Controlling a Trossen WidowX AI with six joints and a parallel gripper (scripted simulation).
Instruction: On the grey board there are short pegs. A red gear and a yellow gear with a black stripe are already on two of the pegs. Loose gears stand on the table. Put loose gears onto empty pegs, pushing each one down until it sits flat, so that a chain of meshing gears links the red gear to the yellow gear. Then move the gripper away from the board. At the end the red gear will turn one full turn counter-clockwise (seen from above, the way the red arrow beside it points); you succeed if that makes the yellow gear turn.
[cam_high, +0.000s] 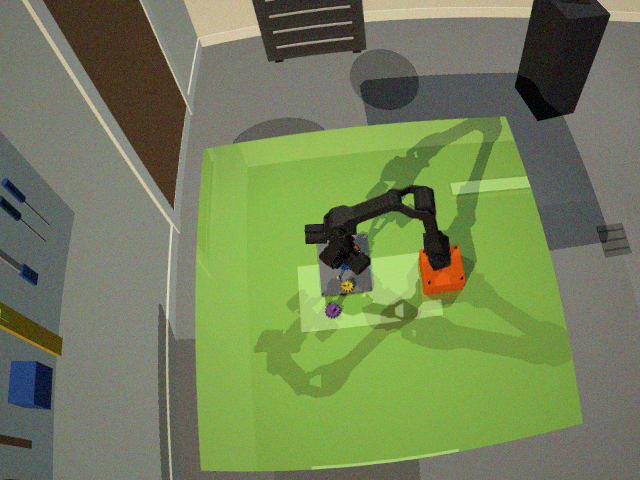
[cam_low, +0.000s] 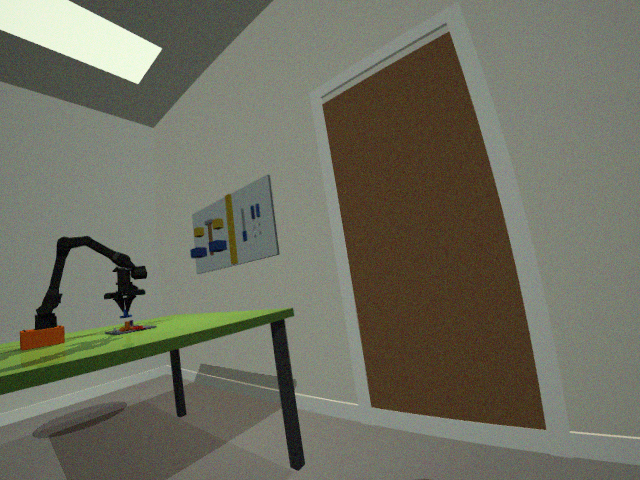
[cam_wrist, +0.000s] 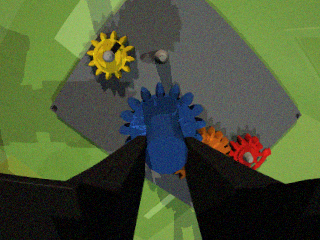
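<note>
Now: the board 3 cm to the right of my gripper tip and 9 cm below it. Also, from my gripper tip: orange gear (3 cm behind, 6 cm to the right, 7 cm below); yellow gear (2 cm ahead, 6 cm to the left, 8 cm below); blue gear (1 cm below).
</note>
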